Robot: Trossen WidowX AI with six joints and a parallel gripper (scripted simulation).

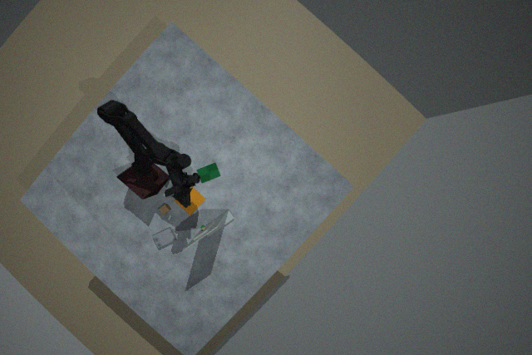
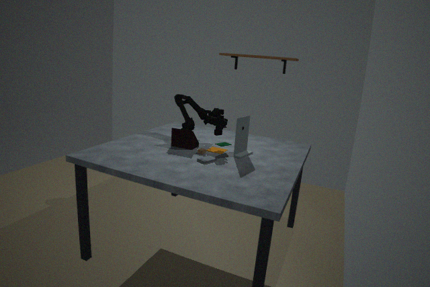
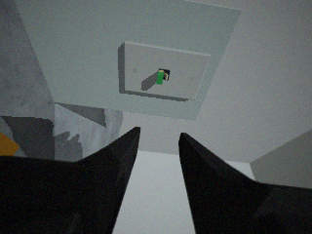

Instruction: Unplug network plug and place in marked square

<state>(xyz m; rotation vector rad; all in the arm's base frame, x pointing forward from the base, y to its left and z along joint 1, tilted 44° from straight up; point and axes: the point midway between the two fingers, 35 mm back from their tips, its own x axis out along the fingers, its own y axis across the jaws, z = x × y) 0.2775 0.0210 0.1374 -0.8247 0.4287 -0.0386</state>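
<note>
Now: the network plug 12 cm ahead of my gripper tip and 2 cm to the right of it. From my gripper tip the other things lie so: upright grey panel 14 cm ahead, 6 cm below, 2 cm to the right; then orange square 18 cm below, 5 cm to the right, 4 cm behind; then flat grey block 28 cm to the right, 17 cm below, 2 cm ahead.
</note>
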